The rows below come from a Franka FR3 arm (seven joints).
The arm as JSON. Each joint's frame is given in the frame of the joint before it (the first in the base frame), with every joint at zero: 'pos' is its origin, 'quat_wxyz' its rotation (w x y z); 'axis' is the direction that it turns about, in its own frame. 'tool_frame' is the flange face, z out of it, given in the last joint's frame.
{
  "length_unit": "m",
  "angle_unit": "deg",
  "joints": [
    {
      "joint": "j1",
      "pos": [
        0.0,
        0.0,
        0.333
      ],
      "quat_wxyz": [
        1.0,
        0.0,
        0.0,
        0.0
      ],
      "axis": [
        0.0,
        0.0,
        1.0
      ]
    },
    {
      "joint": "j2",
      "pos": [
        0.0,
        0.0,
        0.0
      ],
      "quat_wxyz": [
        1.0,
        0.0,
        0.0,
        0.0
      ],
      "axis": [
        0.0,
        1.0,
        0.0
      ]
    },
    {
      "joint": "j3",
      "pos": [
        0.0,
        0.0,
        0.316
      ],
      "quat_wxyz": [
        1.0,
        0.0,
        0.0,
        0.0
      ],
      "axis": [
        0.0,
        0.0,
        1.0
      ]
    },
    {
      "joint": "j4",
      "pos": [
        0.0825,
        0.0,
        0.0
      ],
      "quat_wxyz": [
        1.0,
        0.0,
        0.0,
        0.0
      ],
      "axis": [
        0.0,
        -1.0,
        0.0
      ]
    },
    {
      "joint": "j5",
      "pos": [
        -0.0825,
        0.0,
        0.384
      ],
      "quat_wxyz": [
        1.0,
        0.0,
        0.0,
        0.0
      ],
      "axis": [
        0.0,
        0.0,
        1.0
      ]
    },
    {
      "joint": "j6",
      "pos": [
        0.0,
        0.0,
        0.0
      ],
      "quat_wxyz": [
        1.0,
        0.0,
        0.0,
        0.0
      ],
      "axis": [
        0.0,
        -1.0,
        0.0
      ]
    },
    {
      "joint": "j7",
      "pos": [
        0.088,
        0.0,
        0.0
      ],
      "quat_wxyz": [
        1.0,
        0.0,
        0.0,
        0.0
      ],
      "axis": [
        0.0,
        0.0,
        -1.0
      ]
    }
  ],
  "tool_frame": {
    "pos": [
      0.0,
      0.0,
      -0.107
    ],
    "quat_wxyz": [
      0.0,
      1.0,
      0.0,
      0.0
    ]
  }
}
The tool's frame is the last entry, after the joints.
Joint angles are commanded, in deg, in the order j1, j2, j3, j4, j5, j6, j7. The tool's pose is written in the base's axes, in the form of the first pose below.
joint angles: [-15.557, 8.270, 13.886, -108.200, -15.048, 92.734, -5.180]
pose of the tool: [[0.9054 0.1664 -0.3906 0.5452], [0.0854 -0.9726 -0.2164 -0.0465], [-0.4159 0.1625 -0.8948 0.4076], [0 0 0 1]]
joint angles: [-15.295, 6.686, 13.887, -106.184, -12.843, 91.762, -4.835]
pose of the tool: [[0.9256 0.1385 -0.3524 0.5480], [0.0752 -0.9794 -0.1875 -0.0404], [-0.3711 0.1470 -0.9169 0.4361], [0 0 0 1]]
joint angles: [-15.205, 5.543, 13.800, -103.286, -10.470, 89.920, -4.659]
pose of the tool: [[0.9410 0.1097 -0.3201 0.5507], [0.0632 -0.9863 -0.1521 -0.0367], [-0.3324 0.1229 -0.9351 0.4667], [0 0 0 1]]
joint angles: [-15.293, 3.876, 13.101, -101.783, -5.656, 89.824, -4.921]
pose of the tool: [[0.9595 0.0704 -0.2729 0.5501], [0.0522 -0.9959 -0.0733 -0.0344], [-0.2770 0.0561 -0.9592 0.4928], [0 0 0 1]]
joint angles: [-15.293, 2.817, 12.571, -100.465, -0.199, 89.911, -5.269]
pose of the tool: [[0.9724 0.0425 -0.2295 0.5505], [0.0479 -0.9987 0.0179 -0.0286], [-0.2285 -0.0284 -0.9731 0.5128], [0 0 0 1]]
